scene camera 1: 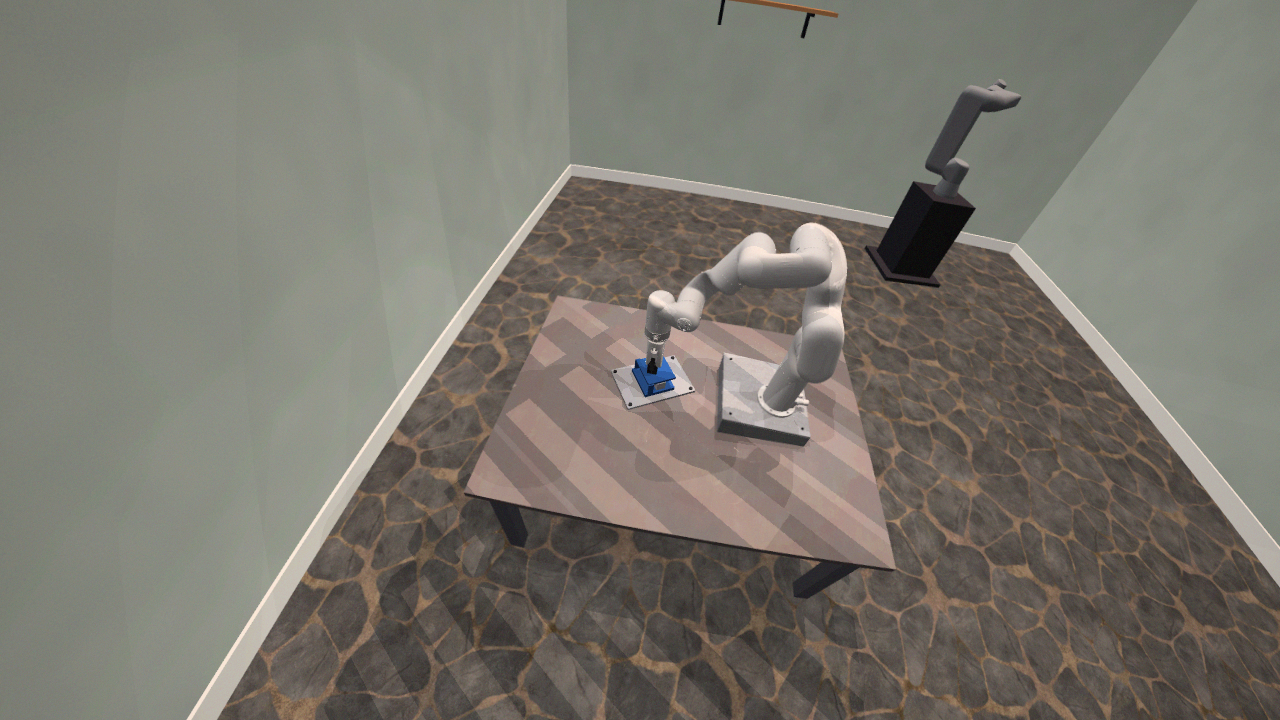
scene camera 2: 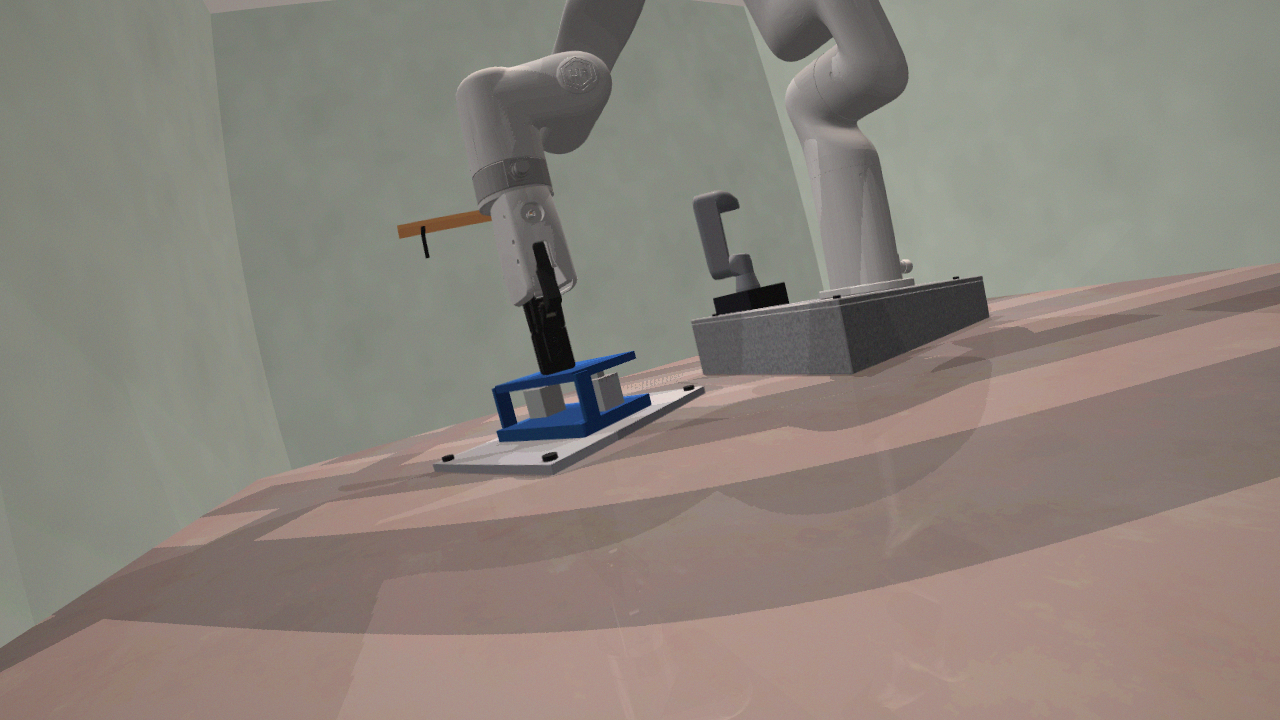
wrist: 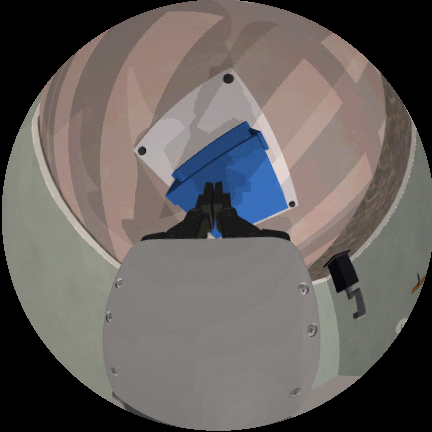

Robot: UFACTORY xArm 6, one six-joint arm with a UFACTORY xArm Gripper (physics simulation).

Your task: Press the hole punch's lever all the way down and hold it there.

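Frame: origin at the arm's base, x back, y left, z down, level; metres.
Where they show: gripper, fingertip midpoint: (scene camera 1: 651, 372) (scene camera 2: 558, 371) (wrist: 214, 193); arm's base at its link origin: (scene camera 1: 775, 401) (scene camera 2: 867, 292).
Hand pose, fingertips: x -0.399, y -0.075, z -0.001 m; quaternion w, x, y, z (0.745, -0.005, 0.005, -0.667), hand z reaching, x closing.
Note:
Each offset is from my fingertips to the top centre of the thing. "*": to the spot under its first point. Level surfaces: height alone.
The blue hole punch stands on a light mounting plate @(dx +0.008, dy -0.014, dz +0.052 m) (scene camera 1: 623, 386) (scene camera 2: 501, 458) (wrist: 165, 145). Its lever @(dx +0.012, dy -0.016, dz -0.001 m) (scene camera 1: 664, 373) (scene camera 2: 610, 360) (wrist: 265, 175) is a flat blue plate on top, close to level with a slight tilt in the scene camera 2 view. Grey blocks (scene camera 2: 545, 402) show between the lever and the blue base @(* dx -0.033, dy +0.022, dz +0.045 m) (scene camera 2: 546, 428). My gripper (scene camera 1: 652, 370) (scene camera 2: 556, 370) (wrist: 214, 193) is shut with nothing between its fingers. Its black fingertips point down and touch the top of the lever. The exact contact spot is partly hidden behind the fingers.
The arm's grey base block (scene camera 1: 747, 425) (scene camera 2: 769, 347) stands on the table @(dz +0.064 m) (scene camera 1: 680, 501) (scene camera 2: 805, 644), beside the punch. A second arm on a black pedestal (scene camera 1: 926, 231) (wrist: 343, 272) stands on the floor beyond the table. An orange wall shelf (scene camera 1: 778, 8) (scene camera 2: 443, 223) hangs behind.

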